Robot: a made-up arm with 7 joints.
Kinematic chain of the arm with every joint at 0, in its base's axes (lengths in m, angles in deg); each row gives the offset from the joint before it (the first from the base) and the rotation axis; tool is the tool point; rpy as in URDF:
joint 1: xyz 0 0 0.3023 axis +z
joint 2: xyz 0 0 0 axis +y
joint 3: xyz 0 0 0.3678 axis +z
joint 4: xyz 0.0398 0 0 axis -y
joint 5: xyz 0.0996 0 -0.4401 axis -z
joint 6: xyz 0 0 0 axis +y
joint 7: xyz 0.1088 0 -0.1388 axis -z
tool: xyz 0 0 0 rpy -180 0 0
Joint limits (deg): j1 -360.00..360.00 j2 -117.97..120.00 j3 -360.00..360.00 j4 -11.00..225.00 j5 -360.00..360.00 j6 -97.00..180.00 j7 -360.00..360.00
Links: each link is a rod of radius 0.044 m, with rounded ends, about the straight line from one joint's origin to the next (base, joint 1, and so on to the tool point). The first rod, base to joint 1, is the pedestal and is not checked.
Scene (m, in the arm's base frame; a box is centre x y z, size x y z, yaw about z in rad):
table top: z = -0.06
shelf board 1: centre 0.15 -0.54 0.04 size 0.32 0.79 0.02 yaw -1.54
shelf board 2: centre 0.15 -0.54 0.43 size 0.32 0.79 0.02 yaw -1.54
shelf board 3: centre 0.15 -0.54 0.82 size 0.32 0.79 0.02 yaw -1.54
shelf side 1: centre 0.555 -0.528 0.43 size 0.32 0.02 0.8 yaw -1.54
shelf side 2: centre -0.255 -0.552 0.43 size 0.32 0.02 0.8 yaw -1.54
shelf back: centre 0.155 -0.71 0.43 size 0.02 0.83 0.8 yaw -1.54
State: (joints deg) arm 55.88 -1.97 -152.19 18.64 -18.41 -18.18 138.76
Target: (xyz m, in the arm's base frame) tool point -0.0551 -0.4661 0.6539
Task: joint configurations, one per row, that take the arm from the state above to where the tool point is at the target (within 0.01 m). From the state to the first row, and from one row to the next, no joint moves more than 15 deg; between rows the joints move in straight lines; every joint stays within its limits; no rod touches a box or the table.
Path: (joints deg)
1: 68.60 10.36 -153.12 13.70 -24.36 -16.94 133.54
2: 81.32 22.69 -154.05 8.76 -30.32 -15.70 128.33
3: 94.04 35.01 -154.98 3.82 -36.27 -14.45 123.11
4: 106.75 47.34 -155.91 -1.12 -42.23 -13.21 117.89
5: 119.47 59.67 -156.84 -6.06 -48.18 -11.97 112.67
6: 132.19 72.00 -157.77 -11.00 -54.14 -10.73 107.46
7: 119.21 64.21 -158.26 -2.40 -47.64 -13.44 112.67
8: 106.22 56.43 -158.74 6.20 -41.13 -16.15 117.89
9: 93.24 48.65 -159.22 14.79 -34.63 -18.87 123.11
10: 80.26 40.86 -159.70 23.39 -28.13 -21.58 128.33
11: 67.27 33.08 -160.18 31.99 -21.63 -24.30 133.54
12: 54.29 25.29 -160.66 40.59 -15.13 -27.01 138.76

